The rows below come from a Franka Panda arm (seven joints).
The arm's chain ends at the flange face. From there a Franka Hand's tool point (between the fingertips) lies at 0.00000 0.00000 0.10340 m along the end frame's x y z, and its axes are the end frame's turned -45 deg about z.
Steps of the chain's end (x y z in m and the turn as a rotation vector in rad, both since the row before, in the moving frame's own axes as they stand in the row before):
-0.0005 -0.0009 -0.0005 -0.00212 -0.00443 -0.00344
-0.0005 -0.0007 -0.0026 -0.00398 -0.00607 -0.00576
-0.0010 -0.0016 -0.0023 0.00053 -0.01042 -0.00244
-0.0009 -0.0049 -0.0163 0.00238 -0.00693 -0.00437
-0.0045 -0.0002 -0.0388 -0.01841 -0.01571 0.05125
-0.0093 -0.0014 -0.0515 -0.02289 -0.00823 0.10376
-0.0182 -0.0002 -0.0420 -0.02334 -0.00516 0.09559
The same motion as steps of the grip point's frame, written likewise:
-0.0002 -0.0012 -0.0005 0.00163 -0.00463 -0.00344
-0.0006 -0.0010 -0.0026 0.00148 -0.00711 -0.00576
-0.0003 -0.0026 -0.0023 0.00774 -0.00699 -0.00244
0.0025 -0.0048 -0.0163 0.00658 -0.00322 -0.00437
-0.0055 -0.0032 -0.0388 -0.00191 -0.02413 0.05125
-0.0079 -0.0066 -0.0515 -0.01037 -0.02201 0.10376
-0.0149 -0.0118 -0.0420 -0.01286 -0.02015 0.09559

